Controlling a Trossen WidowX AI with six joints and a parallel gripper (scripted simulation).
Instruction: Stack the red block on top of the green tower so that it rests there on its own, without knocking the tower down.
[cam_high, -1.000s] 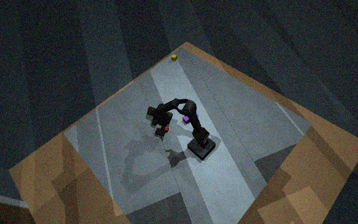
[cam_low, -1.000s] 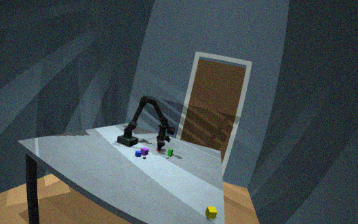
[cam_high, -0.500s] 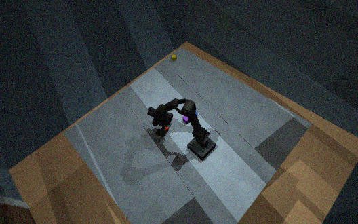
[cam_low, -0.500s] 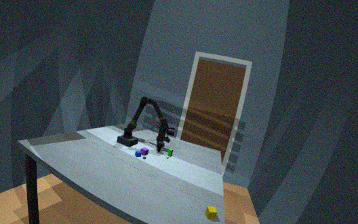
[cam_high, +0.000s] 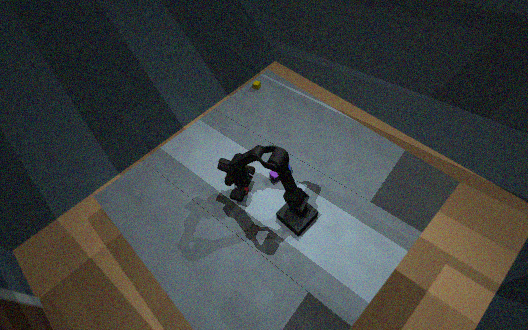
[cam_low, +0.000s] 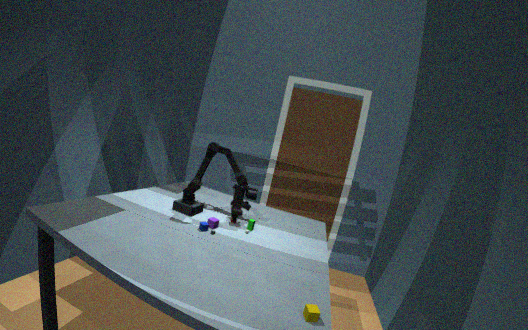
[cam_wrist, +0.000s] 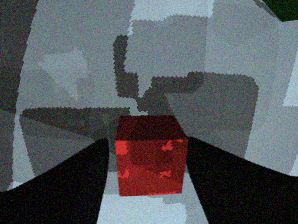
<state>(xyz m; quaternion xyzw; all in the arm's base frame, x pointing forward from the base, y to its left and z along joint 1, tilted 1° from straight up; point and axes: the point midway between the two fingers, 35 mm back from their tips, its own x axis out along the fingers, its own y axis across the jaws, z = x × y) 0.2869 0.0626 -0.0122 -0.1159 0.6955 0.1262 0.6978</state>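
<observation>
My gripper tip is now 11 cm short of the small white block and 10 cm to the left of it. Also, from my gripper tip: red block (1 cm above); then blue block (10 cm behind, 22 cm to the right, 1 cm above); then purple block (7 cm behind, 16 cm to the right, 1 cm above).
</observation>
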